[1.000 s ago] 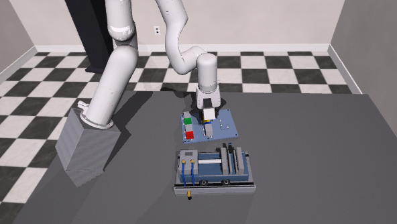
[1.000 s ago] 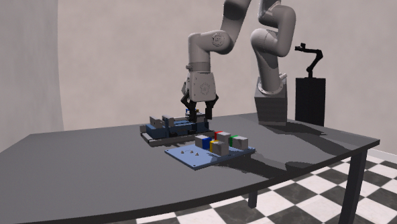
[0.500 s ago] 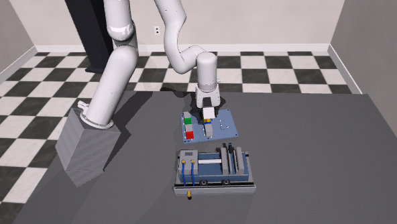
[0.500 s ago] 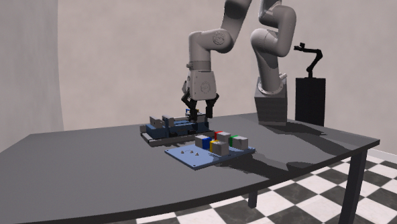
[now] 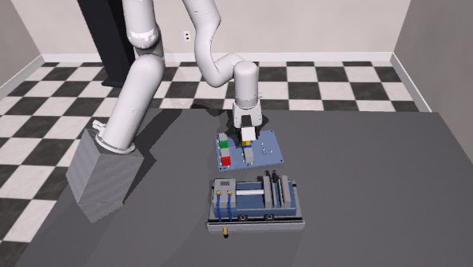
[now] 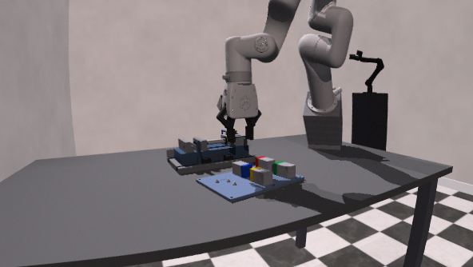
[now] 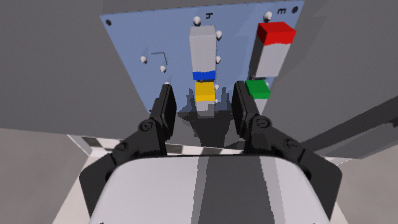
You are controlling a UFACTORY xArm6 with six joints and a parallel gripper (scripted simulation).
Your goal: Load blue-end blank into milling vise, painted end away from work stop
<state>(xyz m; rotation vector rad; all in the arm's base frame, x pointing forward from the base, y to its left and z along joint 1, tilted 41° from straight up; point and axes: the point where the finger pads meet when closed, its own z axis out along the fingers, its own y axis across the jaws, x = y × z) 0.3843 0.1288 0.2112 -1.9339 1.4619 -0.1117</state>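
My hand is 100 mm above the blue-ended blank. From my hand the other things lie so: yellow-ended blank 100 mm below, 80 mm to the left, 40 mm behind; then red-ended blank 100 mm below, 80 mm behind, 40 mm to the right; then green-ended blank 120 mm behind, 100 mm below, 50 mm to the left.
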